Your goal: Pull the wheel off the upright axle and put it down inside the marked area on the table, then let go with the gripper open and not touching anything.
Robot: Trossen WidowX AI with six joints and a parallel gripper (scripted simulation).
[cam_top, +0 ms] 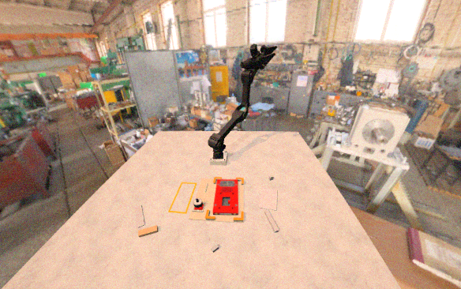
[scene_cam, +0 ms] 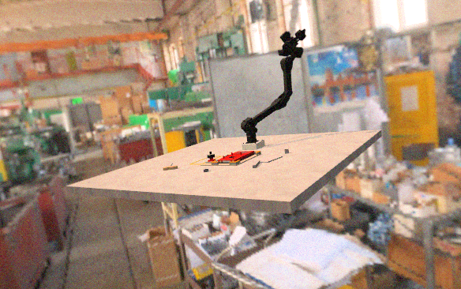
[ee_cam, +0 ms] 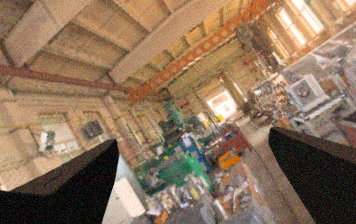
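The wheel lies 48 cm ahead of my gripper tip, 41 cm to the right of it and 59 cm below it. From my gripper tip the other things lie so: wooden block (60 cm ahead, 60 cm to the right, 62 cm below); then axle (48 cm ahead, 41 cm to the right, 59 cm below).
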